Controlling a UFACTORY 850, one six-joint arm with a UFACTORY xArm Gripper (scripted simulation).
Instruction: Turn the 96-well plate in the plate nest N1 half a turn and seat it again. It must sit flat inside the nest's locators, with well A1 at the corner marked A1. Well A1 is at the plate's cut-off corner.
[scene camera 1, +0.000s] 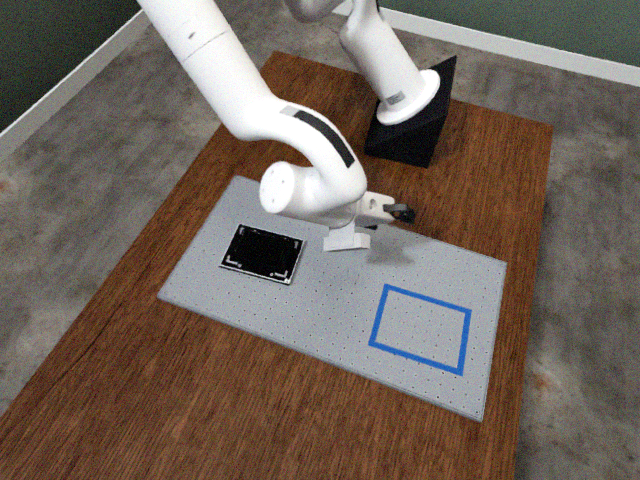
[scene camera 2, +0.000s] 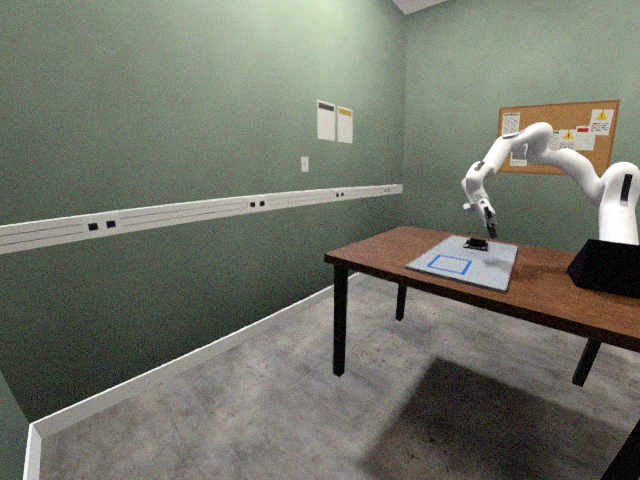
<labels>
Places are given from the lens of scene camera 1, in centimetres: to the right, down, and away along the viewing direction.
gripper (scene camera 1: 393, 220): 15, -4, 93
black 96-well plate (scene camera 1: 273, 255): -10, 4, 100
</labels>
